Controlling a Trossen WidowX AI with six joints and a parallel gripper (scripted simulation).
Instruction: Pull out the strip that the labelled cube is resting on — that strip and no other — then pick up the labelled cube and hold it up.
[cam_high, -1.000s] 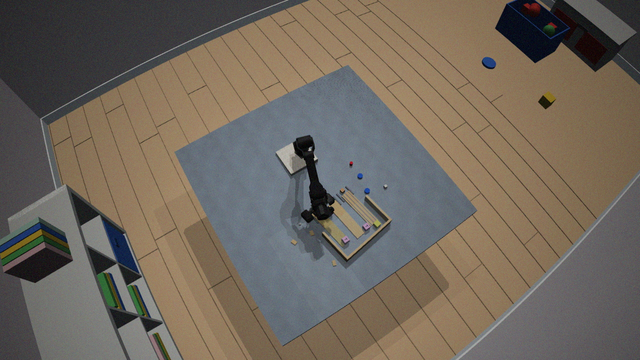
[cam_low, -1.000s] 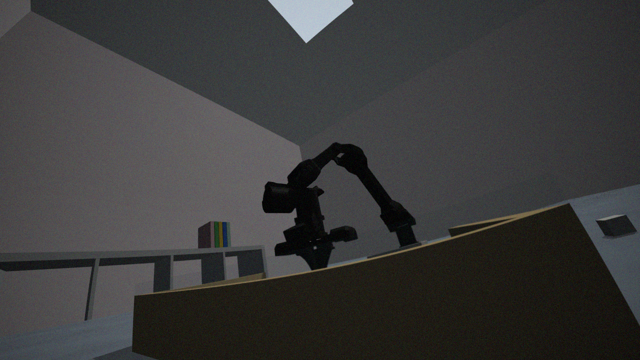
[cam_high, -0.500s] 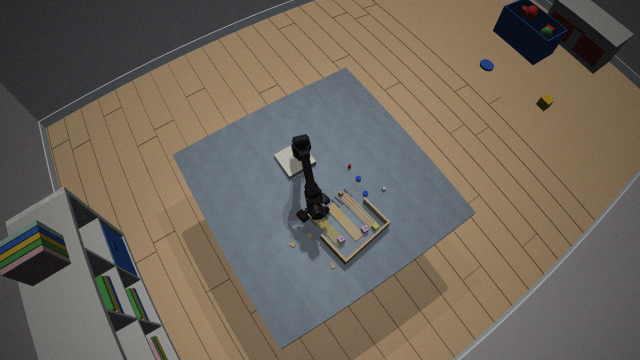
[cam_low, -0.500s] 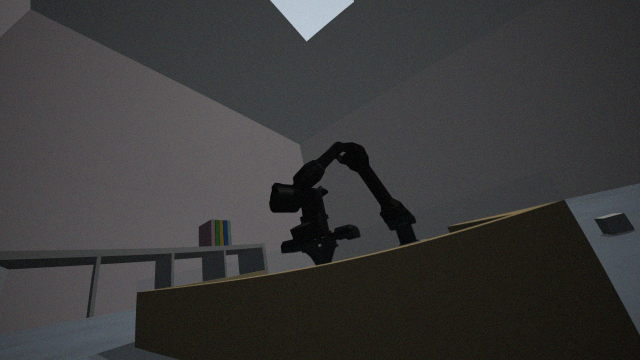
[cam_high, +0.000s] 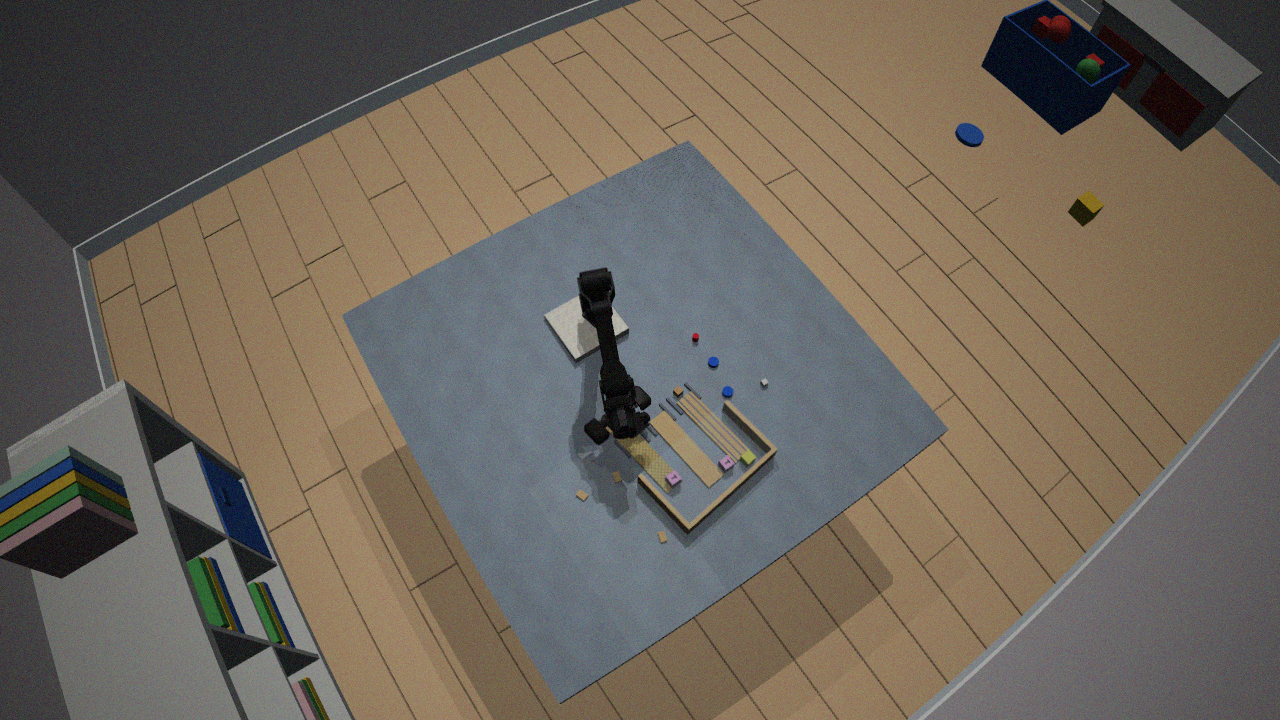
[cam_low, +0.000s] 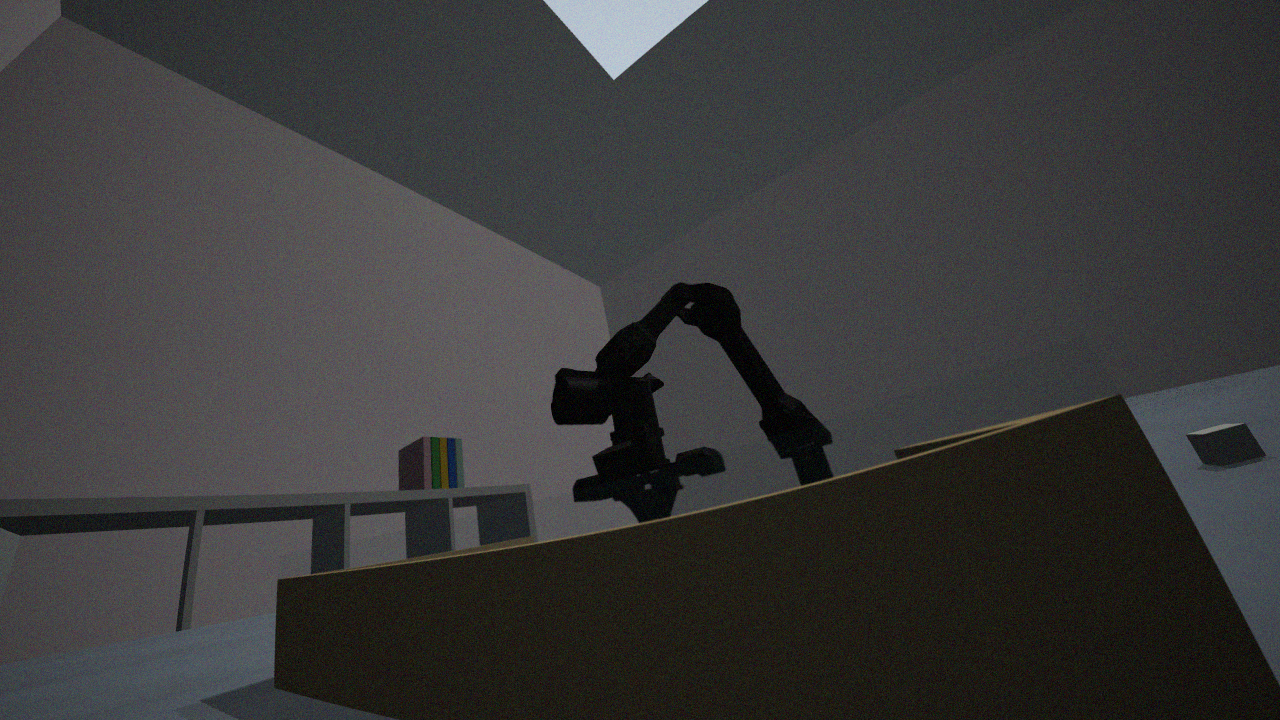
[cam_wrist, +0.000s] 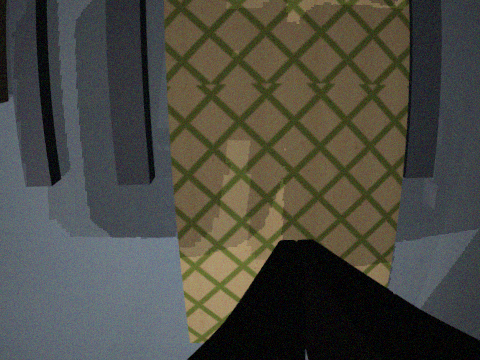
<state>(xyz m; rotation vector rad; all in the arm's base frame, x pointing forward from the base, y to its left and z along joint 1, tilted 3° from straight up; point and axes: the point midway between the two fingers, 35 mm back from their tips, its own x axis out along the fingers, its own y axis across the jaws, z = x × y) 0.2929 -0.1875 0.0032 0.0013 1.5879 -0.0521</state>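
Now: the strip 10 cm ahead of my gripper tip. Round my gripper tip: red piece: 35 cm to the left, 5 cm behind.
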